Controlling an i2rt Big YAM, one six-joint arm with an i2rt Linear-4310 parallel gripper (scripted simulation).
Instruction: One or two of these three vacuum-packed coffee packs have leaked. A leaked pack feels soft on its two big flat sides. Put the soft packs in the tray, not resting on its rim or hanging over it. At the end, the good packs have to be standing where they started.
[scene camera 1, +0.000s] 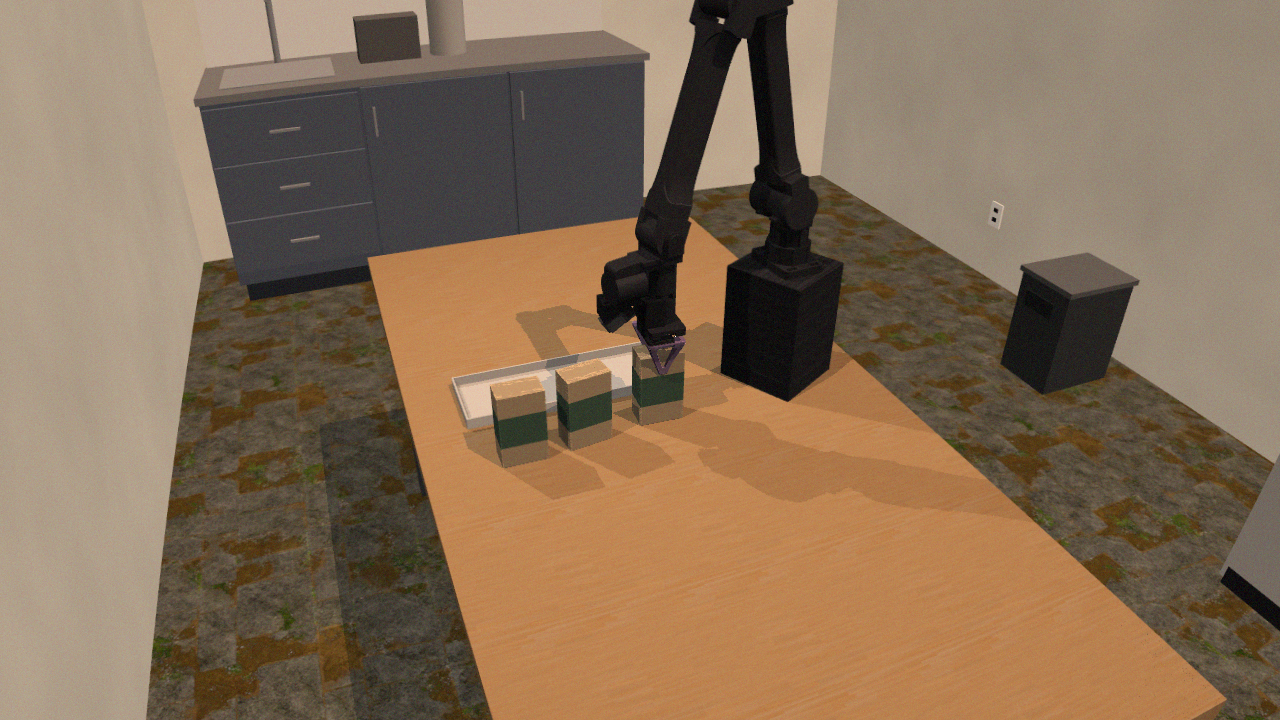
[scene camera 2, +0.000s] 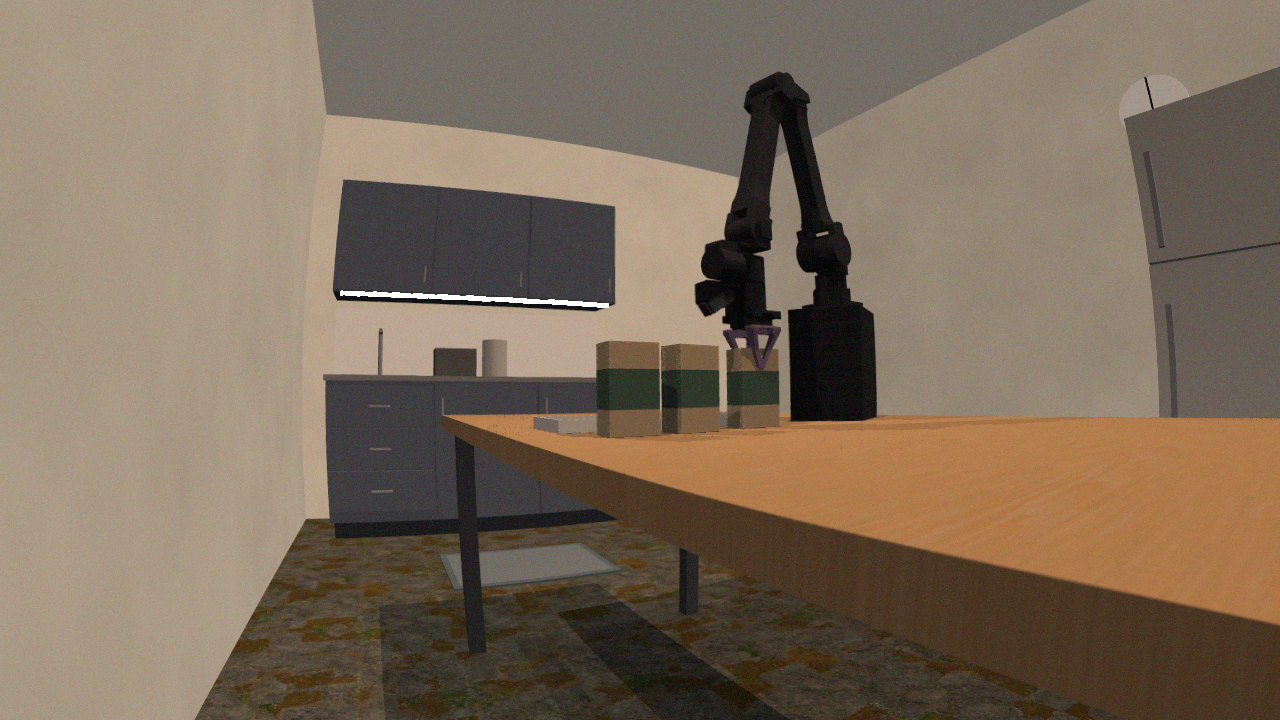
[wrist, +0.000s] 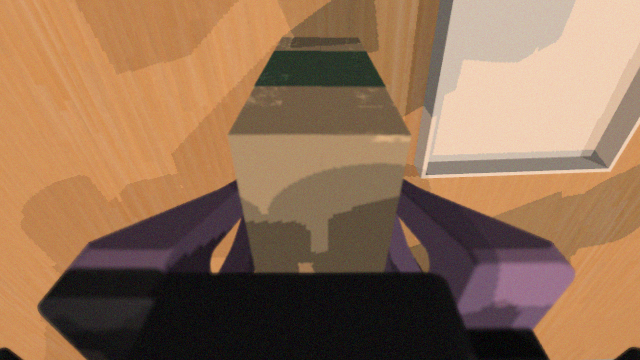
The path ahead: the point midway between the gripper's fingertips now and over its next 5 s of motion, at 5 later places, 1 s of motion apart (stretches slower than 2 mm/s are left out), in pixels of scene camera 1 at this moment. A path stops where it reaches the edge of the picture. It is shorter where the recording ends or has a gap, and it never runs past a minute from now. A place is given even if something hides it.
My gripper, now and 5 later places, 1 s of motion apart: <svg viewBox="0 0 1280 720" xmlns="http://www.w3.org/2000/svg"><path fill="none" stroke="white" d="M657 366L658 324L582 346L582 367L583 388L585 362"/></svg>
